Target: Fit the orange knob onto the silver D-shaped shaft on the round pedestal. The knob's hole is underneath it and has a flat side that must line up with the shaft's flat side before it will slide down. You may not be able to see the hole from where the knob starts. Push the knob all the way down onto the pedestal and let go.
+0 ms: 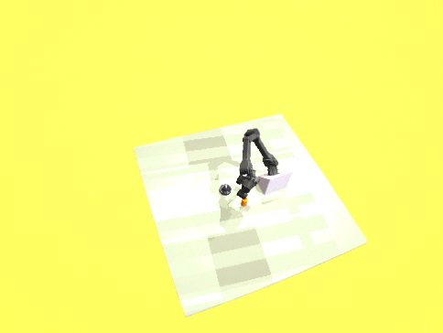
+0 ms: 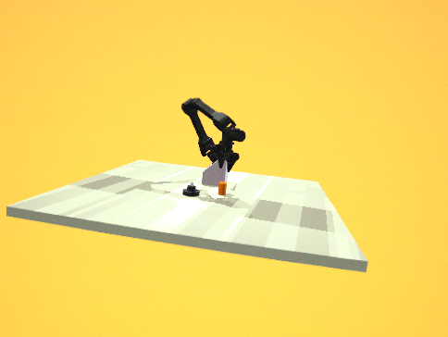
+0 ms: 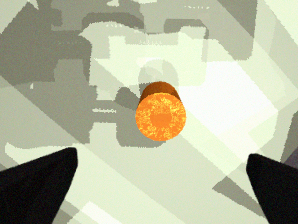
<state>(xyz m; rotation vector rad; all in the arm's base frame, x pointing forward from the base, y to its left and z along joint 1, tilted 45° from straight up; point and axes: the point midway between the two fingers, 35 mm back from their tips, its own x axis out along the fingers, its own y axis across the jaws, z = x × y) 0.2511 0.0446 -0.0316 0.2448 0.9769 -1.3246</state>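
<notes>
The orange knob is 8 cm below my gripper tip. Round my gripper tip: dark round pedestal 15 cm to the right, 10 cm below, 6 cm ahead.
</notes>
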